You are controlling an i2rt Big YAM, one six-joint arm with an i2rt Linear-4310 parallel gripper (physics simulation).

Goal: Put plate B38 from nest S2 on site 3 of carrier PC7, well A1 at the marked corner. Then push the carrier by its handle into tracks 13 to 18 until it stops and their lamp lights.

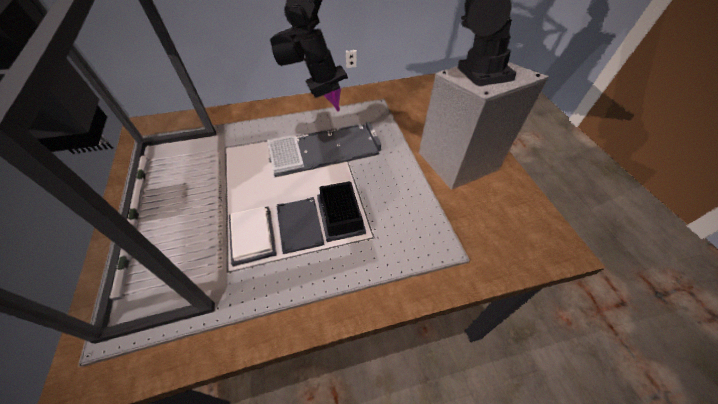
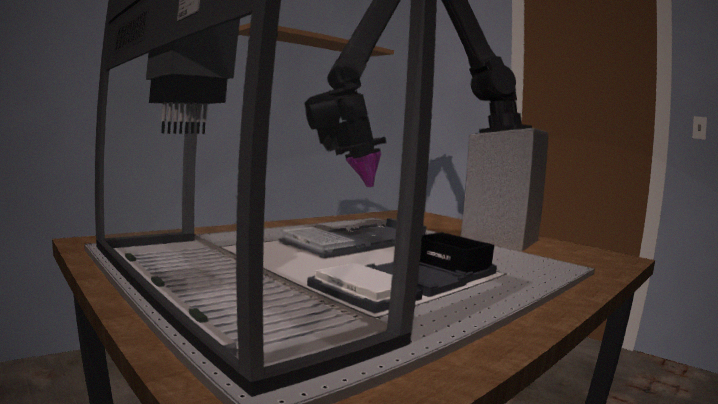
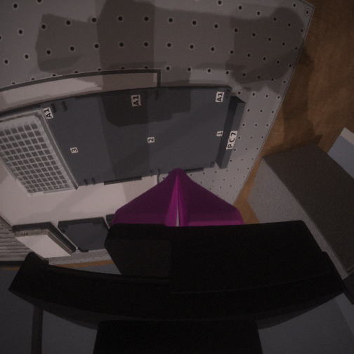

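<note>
Carrier PC7 (image 1: pixel 321 151) (image 2: pixel 374 235) (image 3: pixel 112 150) lies flat at the back, apart from the tracks (image 1: pixel 175 233) (image 2: pixel 200 281). Its handle (image 1: pixel 374 137) (image 3: pixel 230 150) is at the right end. A pale many-welled plate (image 1: pixel 285 152) (image 2: pixel 316 238) (image 3: pixel 35 152) sits at its left end, on site 3; the site's A1 mark shows beside a plate corner. The plate's label and well letters are unreadable. A middle nest (image 1: pixel 300 226) (image 2: pixel 435 277) (image 3: pixel 87 232) holds no plate. My magenta-fingered gripper (image 1: pixel 338 109) (image 2: pixel 370 185) (image 3: pixel 177 175) is shut, empty, above the carrier. Track numbers are unreadable.
A white plate or block (image 1: pixel 251 233) (image 2: pixel 353 281) fills the left nest; a black box (image 1: pixel 341 206) (image 2: pixel 456 253) fills the right one. Dark frame posts (image 1: pixel 150 252) (image 2: pixel 251 200) and a pipetting head (image 2: pixel 188 90) stand over the tracks. The arm's pedestal (image 1: pixel 471 135) (image 2: pixel 502 185) is at right.
</note>
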